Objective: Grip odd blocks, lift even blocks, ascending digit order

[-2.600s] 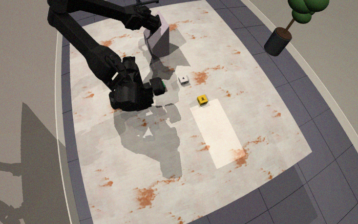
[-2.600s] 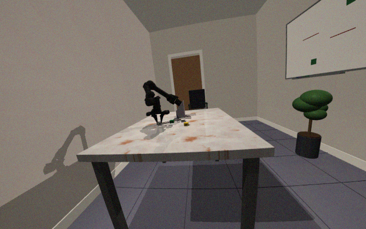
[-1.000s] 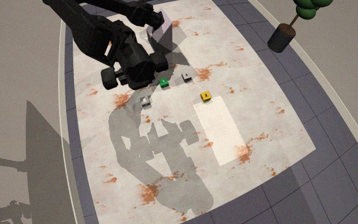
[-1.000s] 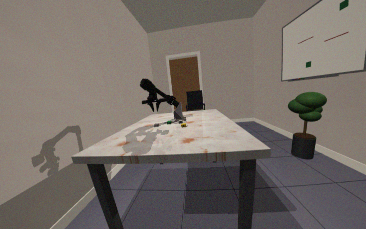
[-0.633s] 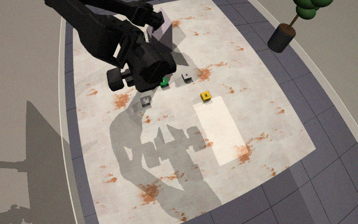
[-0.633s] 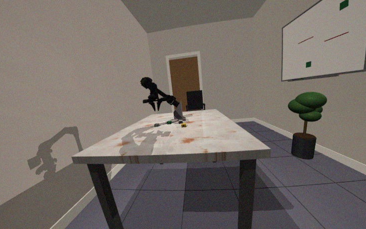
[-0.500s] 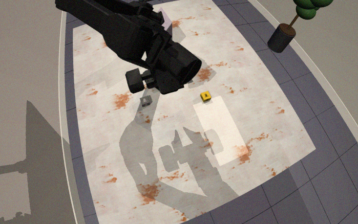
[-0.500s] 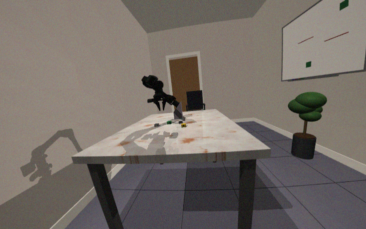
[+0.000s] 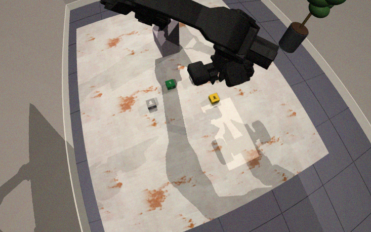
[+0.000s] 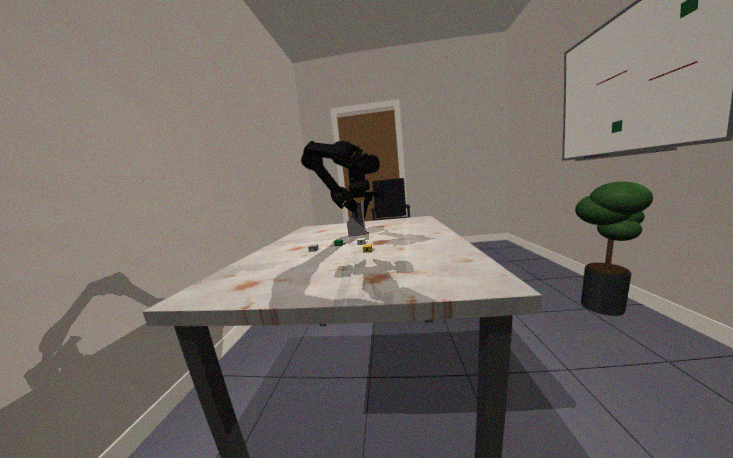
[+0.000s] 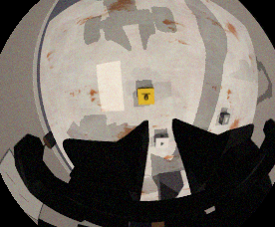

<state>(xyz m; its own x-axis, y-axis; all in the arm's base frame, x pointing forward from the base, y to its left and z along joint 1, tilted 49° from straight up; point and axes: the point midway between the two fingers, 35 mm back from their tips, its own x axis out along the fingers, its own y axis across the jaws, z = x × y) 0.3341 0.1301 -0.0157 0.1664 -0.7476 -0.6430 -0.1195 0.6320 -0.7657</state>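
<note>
Right now the yellow block is 11 cm below my gripper tip and 1 cm to the left of it. The rest, counted from my gripper tip: white block: 11 cm below, 11 cm behind, 3 cm to the right; then grey block: 22 cm to the right, 11 cm below, 4 cm behind; then green block: 13 cm to the right, 11 cm below, 10 cm behind.
</note>
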